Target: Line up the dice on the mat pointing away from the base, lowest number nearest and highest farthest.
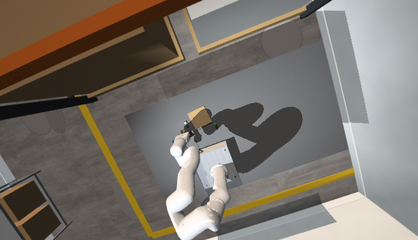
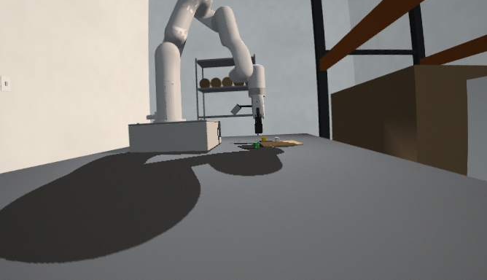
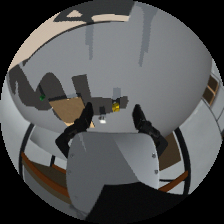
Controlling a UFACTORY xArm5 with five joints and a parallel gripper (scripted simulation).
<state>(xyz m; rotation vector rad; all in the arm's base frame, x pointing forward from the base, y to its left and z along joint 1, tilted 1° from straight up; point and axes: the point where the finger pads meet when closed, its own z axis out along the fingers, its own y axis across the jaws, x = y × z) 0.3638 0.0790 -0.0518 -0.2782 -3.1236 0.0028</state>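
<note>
Now: the yellow die 4 cm below my hand and 2 cm ahead of it. Round my hand: green die: 23 cm to the right, 5 cm behind, 4 cm below; white die: 7 cm ahead, 4 cm to the right, 4 cm below; tan mat: 16 cm to the right, 5 cm ahead, 4 cm below.
</note>
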